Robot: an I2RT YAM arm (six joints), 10 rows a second.
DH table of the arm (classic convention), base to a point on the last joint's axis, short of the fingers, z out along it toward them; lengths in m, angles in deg. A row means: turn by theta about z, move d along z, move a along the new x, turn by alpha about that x. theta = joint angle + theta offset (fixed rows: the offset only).
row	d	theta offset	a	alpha
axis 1	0.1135	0	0.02	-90
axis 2	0	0	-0.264	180
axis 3	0	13.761	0.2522	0
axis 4	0	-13.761	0.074	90
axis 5	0	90	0	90
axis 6	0.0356	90	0	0
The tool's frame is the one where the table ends.
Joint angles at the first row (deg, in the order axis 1, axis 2, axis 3, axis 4, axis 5, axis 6):
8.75 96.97 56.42 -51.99 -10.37 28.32
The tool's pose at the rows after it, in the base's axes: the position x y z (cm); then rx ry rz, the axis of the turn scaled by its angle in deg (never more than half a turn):
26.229 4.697 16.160 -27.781 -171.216 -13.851
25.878 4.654 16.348 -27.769 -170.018 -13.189
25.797 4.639 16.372 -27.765 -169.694 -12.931
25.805 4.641 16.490 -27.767 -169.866 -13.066
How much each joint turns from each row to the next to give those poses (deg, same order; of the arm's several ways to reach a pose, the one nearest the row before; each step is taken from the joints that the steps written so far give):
0.00 -1.95 -0.02 -2.31 -0.15 -1.40
0.03 -0.39 0.00 -1.69 -0.03 0.02
0.00 -0.04 0.00 -0.41 0.05 0.00
-0.01 -0.18 0.11 -0.09 -0.02 0.00

